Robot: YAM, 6 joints.
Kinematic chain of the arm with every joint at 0, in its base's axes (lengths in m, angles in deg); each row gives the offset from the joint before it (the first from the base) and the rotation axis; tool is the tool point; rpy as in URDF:
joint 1: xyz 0 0 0.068 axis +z
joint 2: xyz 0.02 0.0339 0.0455 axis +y
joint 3: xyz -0.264 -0.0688 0 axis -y
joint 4: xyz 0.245 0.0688 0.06 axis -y
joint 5: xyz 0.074 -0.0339 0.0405 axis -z
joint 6: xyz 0.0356 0 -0.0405 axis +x
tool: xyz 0 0 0 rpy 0 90 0
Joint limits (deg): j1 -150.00..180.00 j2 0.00..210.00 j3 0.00..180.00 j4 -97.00..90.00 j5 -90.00..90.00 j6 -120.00..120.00
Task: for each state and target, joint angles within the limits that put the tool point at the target. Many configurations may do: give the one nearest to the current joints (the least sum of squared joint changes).
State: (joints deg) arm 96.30 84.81 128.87 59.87 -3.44 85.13
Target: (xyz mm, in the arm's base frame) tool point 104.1 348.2 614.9
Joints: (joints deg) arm 73.27 113.48 138.45 42.80 -0.92 85.13
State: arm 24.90 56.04 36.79 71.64 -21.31 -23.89
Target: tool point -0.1 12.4 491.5
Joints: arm 25.15 32.63 49.45 78.34 -18.45 -23.89
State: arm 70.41 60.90 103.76 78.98 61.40 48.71
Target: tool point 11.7 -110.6 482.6
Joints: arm 78.32 24.27 59.88 90.00 71.93 48.71
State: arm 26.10 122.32 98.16 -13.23 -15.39 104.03
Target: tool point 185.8 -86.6 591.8
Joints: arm -26.19 71.85 107.60 -16.75 -6.94 104.03
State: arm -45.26 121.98 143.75 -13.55 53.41 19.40
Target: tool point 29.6 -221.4 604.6
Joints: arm -74.29 84.59 127.95 -32.93 62.13 19.40
